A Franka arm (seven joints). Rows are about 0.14 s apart.
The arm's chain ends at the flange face. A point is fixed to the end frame.
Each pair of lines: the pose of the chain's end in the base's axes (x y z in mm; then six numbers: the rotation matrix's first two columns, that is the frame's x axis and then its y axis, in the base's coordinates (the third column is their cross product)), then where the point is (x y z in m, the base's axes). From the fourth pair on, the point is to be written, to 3 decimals.
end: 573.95 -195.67 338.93 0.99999 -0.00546 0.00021 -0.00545 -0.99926 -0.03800
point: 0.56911 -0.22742 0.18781
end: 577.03 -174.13 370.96 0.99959 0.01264 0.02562 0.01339 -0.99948 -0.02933
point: 0.57661 -0.20723 0.22005
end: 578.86 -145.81 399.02 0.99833 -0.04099 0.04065 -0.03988 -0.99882 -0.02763
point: 0.57892 -0.17918 0.24817
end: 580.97 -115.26 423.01 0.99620 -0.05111 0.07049 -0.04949 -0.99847 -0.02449
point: 0.585 -0.149 0.272
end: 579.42 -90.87 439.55 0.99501 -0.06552 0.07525 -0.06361 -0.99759 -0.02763
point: 0.584 -0.125 0.289
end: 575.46 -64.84 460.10 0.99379 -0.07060 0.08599 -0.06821 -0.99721 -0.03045
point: 0.581 -0.098 0.309
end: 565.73 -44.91 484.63 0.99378 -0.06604 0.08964 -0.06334 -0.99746 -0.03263
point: 0.572 -0.078 0.334
